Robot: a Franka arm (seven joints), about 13 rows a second.
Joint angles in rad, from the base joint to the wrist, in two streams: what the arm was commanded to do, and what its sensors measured. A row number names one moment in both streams.
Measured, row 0:
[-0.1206, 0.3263, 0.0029, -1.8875, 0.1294, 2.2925, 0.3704]
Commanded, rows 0 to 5:
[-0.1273, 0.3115, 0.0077, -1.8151, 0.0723, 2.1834, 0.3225]
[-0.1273, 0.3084, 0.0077, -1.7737, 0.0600, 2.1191, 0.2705]
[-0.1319, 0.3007, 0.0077, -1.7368, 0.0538, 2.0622, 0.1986]
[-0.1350, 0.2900, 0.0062, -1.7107, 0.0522, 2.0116, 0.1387]
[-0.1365, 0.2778, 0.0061, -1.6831, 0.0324, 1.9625, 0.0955]
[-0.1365, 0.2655, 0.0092, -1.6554, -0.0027, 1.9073, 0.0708]
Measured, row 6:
[-0.1258, 0.2839, 0.0001, -1.7014, 0.0502, 1.9885, 0.1369]
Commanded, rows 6 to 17:
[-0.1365, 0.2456, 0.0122, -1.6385, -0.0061, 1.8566, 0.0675]
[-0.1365, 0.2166, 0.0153, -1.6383, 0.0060, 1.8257, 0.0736]
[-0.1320, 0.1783, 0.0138, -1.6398, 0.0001, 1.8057, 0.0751]
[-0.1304, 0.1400, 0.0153, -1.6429, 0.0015, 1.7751, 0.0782]
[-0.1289, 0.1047, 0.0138, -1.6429, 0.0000, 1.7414, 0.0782]
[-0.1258, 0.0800, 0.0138, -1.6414, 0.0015, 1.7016, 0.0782]
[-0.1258, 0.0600, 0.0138, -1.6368, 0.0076, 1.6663, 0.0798]
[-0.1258, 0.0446, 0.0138, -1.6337, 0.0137, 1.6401, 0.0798]
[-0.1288, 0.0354, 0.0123, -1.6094, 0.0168, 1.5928, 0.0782]
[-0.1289, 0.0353, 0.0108, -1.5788, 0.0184, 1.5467, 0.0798]
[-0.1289, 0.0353, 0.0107, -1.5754, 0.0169, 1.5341, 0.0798]
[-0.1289, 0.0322, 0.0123, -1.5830, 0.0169, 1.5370, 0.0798]
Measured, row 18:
[-0.1219, 0.0245, 0.0072, -1.5959, 0.0183, 1.5568, 0.0974]
